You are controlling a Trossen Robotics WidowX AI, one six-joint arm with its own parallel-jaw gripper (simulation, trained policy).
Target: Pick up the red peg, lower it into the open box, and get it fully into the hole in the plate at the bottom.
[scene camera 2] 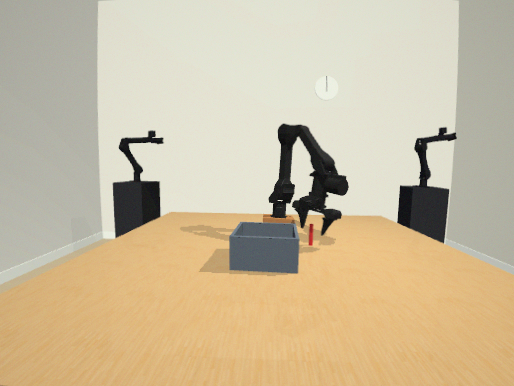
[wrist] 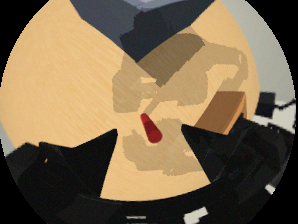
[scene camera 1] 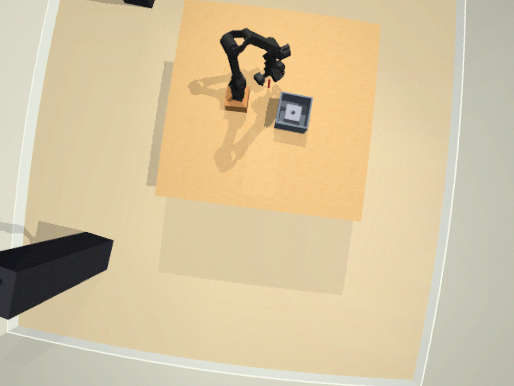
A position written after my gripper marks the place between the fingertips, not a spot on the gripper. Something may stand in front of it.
Note:
I see my gripper (scene camera 2: 311,231) and a grey box (scene camera 2: 253,246).
My gripper also shows in the wrist view (wrist: 150,130).

